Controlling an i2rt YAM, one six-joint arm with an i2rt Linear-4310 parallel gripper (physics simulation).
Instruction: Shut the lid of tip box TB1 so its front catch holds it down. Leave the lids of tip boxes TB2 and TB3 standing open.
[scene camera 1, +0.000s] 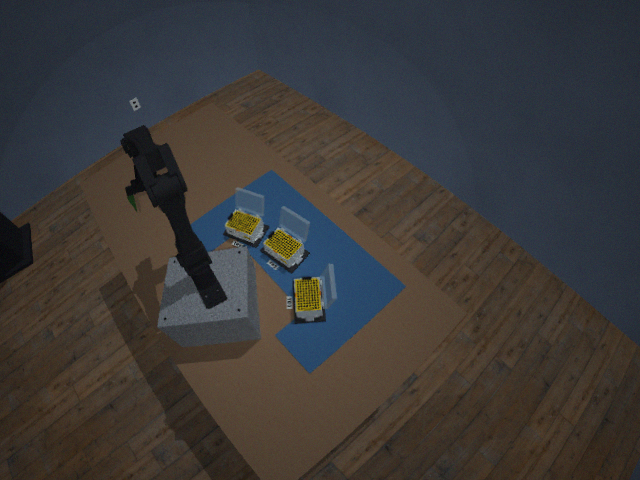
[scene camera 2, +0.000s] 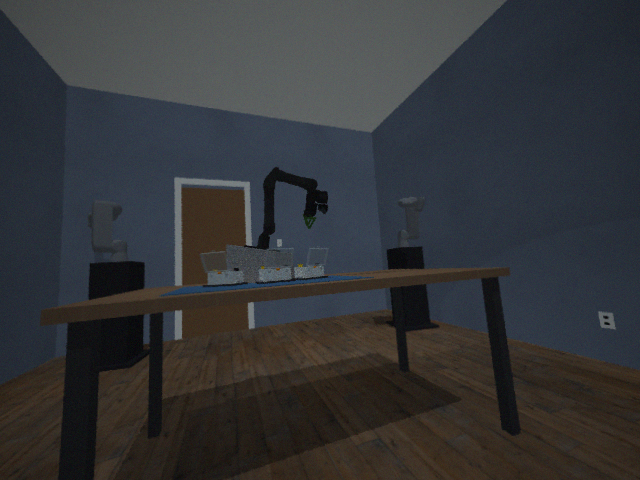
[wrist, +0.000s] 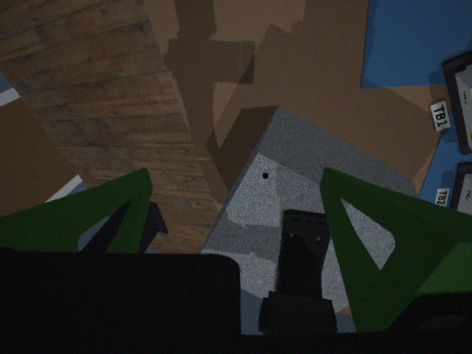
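Seen in the pictures: gripper, between the fingertips: (scene camera 1: 150, 207) (scene camera 2: 308, 227) (wrist: 236, 177); arm's base, origin of its link: (scene camera 1: 206, 282) (scene camera 2: 262, 249) (wrist: 300, 259).
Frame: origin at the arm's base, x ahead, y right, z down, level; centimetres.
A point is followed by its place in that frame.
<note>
Tip box TB1 (scene camera 1: 244, 224) (scene camera 2: 309, 271) @[x 27.6, y -21.8, z 13.7 cm] (wrist: 464, 95) @[x 16.3, y -23.6, z 13.9 cm], white with yellow tips, is the leftmost box in scene view 1; its clear lid (scene camera 1: 249, 202) @[x 27.7, y -26.8, z 7.9 cm] (scene camera 2: 317, 256) @[x 29.1, y -25.8, z 6.8 cm] stands open. Tip box TB2 (scene camera 1: 283, 246) (scene camera 2: 275, 274) @[x 34.2, y -5.6, z 13.9 cm] (wrist: 465, 192) @[x 24.7, y -7.2, z 15.1 cm] is in the middle, its lid (scene camera 1: 294, 223) @[x 36.5, y -8.0, z 7.4 cm] standing open. Tip box TB3 (scene camera 1: 308, 296) (scene camera 2: 225, 277) @[x 31.8, y 15.3, z 13.7 cm] also has its lid (scene camera 1: 330, 284) @[x 32.3, y 20.7, z 2.8 cm] (scene camera 2: 213, 261) @[x 33.3, y 19.7, z 6.7 cm] open. My gripper (scene camera 1: 134, 205) (scene camera 2: 309, 224) @[x -5.1, y -27.9, z -12.8 cm] (wrist: 236, 177) @[x -5.1, y -27.9, z -12.8 cm] is open and empty, high above the table and away from the boxes. The wrist view cuts off TB1 and TB2; TB3 does not show there.
The boxes stand on a blue mat (scene camera 1: 356, 273) @[x 46.2, y 16.5, z 17.4 cm] on the brown table (scene camera 1: 289, 413) @[x 0.8, y 44.7, z 17.7 cm]. The speckled grey block (scene camera 1: 227, 273) @[x 7.3, y 0.6, z 0.5 cm] (wrist: 310, 135) @[x -1.9, y -15.3, z 13.4 cm] under my arm's base stands close to TB1 and TB2. Small label cards (scene camera 1: 288, 302) (wrist: 440, 116) lie in front of the boxes.
</note>
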